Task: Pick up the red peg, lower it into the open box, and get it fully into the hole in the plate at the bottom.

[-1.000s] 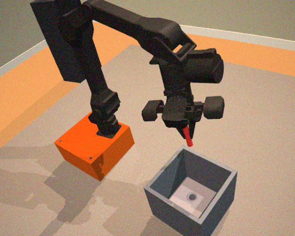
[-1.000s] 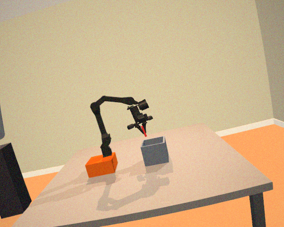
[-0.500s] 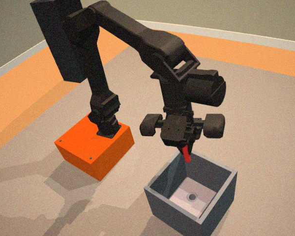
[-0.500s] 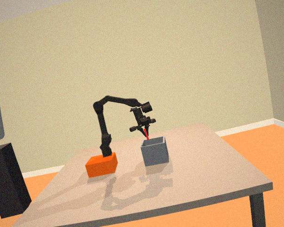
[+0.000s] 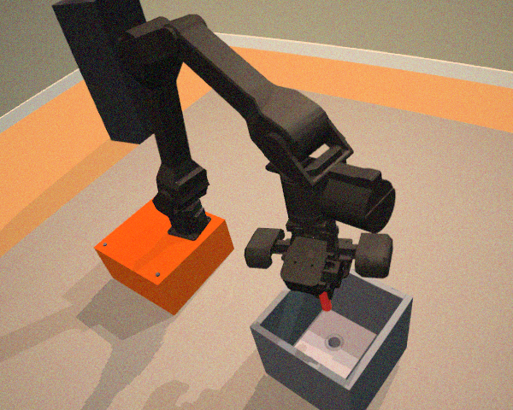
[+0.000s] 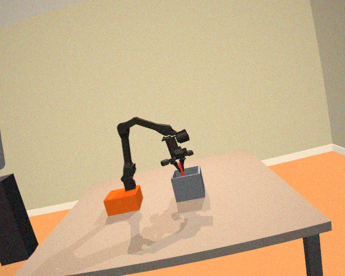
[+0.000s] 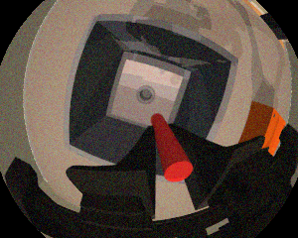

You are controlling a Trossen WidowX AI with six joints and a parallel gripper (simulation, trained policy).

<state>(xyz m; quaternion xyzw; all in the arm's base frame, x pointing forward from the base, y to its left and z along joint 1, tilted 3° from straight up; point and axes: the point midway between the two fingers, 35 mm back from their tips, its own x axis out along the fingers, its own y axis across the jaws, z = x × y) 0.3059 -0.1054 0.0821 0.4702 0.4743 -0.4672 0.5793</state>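
The pale plate lies 2 cm ahead of my gripper tip, 2 cm to the right of it and 9 cm below it. The rest, counted from my gripper tip: red peg (2 cm above).
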